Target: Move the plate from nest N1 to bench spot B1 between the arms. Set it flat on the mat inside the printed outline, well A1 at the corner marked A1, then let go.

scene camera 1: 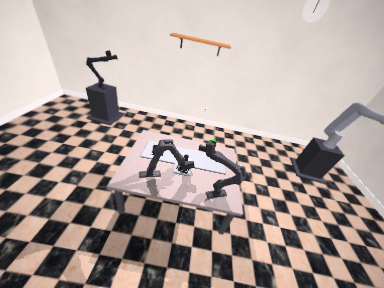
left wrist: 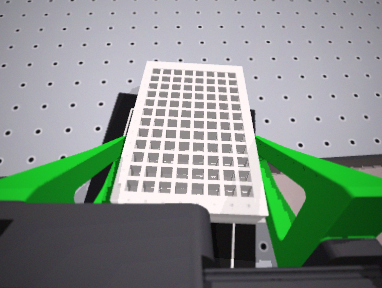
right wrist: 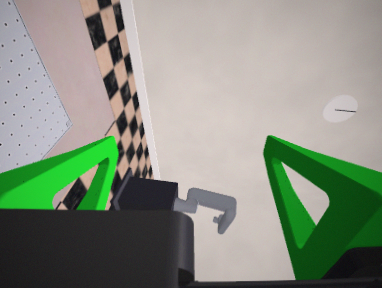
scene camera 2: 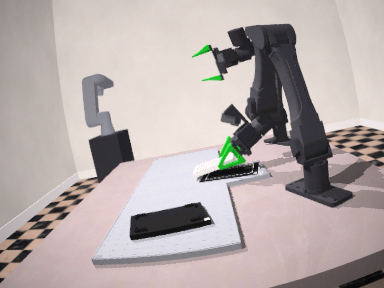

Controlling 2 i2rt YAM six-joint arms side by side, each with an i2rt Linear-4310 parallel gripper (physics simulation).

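Frame: origin at the left arm's base, x ahead, y left, z up, level; millimetres.
Seen in the pictures: left gripper, fingertip midpoint: (left wrist: 190, 143) (scene camera 2: 219, 164); right gripper, fingertip midpoint: (right wrist: 190, 144) (scene camera 2: 196, 68); left arm's base at its link origin: (scene camera 1: 150, 174) (scene camera 2: 317, 192); right arm's base at its link origin: (scene camera 1: 216, 194) (scene camera 2: 281, 142).
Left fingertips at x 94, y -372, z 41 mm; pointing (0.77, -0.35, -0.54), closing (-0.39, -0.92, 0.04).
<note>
Offsets run from my left fingertips to a thing's top centre. Level surfaces: height alone.
The white many-welled plate {dx +13, dy -7, dz +20 mm} (scene camera 2: 205, 168) (left wrist: 190, 107) is between the fingers of my left gripper (left wrist: 190, 143), which touch its two long sides. The plate is low over the black mat {dz -26 mm} (scene camera 2: 250, 168) (left wrist: 111, 125) and reaches past it, over the perforated board, toward the left of the picture in scene camera 2. A shadow beside its far end shows in the left wrist view. Part of the mat's white printed outline shows; most is hidden under the plate. The A1 mark cannot be read. My right gripper (scene camera 2: 198, 68) (right wrist: 190, 144) is open and empty, high above the table.
A black nest {dx +232, dy +277, dz -10 mm} (scene camera 2: 170, 220) stands on the light perforated board {dz -28 mm} (scene camera 2: 165, 175), with no plate on it. The board lies on the pinkish table {dz -41 mm} (scene camera 2: 100, 200). Beyond the table, a grey arm stands on a dark pedestal (scene camera 1: 320, 157) (scene camera 2: 112, 152) (right wrist: 147, 192), and a black arm stands on another pedestal (scene camera 1: 102, 102).
</note>
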